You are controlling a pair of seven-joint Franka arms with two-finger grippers.
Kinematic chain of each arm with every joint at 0, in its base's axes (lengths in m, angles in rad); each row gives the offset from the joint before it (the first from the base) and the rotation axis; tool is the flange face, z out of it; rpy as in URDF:
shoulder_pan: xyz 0 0 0.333 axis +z
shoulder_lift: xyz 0 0 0 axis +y
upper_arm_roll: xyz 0 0 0.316 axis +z
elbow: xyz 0.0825 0 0 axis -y
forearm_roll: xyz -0.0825 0 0.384 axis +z
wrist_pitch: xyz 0 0 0 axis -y
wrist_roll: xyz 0.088 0 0 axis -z
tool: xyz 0 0 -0.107 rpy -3.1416 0 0
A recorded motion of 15 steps. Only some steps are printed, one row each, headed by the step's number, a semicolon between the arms.
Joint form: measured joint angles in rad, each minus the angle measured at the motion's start. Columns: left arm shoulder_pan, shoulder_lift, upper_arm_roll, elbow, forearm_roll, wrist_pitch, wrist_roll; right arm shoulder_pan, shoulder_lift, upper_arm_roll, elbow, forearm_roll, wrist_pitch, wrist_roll.
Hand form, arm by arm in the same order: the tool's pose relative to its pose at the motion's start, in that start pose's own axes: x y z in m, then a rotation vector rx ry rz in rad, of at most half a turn. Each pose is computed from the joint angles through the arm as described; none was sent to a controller.
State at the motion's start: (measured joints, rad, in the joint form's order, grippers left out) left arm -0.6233 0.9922 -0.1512 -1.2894 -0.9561 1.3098 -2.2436; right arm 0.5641 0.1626 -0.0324 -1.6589 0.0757 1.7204 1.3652
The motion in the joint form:
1: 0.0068 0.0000 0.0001 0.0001 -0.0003 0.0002 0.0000; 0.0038 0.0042 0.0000 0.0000 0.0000 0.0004 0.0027
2: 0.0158 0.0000 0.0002 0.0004 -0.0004 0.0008 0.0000; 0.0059 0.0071 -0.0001 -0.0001 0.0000 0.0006 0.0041
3: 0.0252 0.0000 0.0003 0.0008 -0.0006 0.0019 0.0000; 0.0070 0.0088 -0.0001 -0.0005 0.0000 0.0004 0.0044
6: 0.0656 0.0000 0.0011 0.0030 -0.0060 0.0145 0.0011; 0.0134 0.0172 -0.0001 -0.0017 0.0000 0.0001 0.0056
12: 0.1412 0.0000 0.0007 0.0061 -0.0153 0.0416 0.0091; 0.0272 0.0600 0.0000 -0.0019 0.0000 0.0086 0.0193
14: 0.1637 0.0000 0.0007 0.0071 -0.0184 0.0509 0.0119; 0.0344 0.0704 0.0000 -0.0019 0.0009 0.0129 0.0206
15: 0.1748 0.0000 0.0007 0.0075 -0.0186 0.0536 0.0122; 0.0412 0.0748 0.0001 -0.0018 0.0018 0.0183 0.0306
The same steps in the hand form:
1: 0.0018 0.0004 -0.0042 -0.0008 -0.0071 -0.0010; -0.0019 -0.0014 0.0026 -0.0041 -0.0003 -0.0008
2: 0.0043 0.0010 -0.0097 -0.0023 -0.0165 -0.0022; -0.0029 -0.0022 0.0044 -0.0070 -0.0005 -0.0011
3: 0.0068 0.0016 -0.0155 -0.0043 -0.0267 -0.0033; -0.0034 -0.0026 0.0056 -0.0094 -0.0008 -0.0018
6: 0.0174 0.0043 -0.0414 -0.0169 -0.0790 -0.0061; -0.0065 -0.0049 0.0114 -0.0197 -0.0017 -0.0062
12: 0.0398 0.0091 -0.0881 -0.0429 -0.1773 -0.0064; -0.0116 -0.0154 0.0366 -0.0550 -0.0047 -0.0031
14: 0.0472 0.0105 -0.1020 -0.0519 -0.2075 -0.0063; -0.0152 -0.0184 0.0428 -0.0616 -0.0053 -0.0080
15: 0.0512 0.0111 -0.1085 -0.0554 -0.2203 -0.0077; -0.0191 -0.0204 0.0453 -0.0610 -0.0047 -0.0044

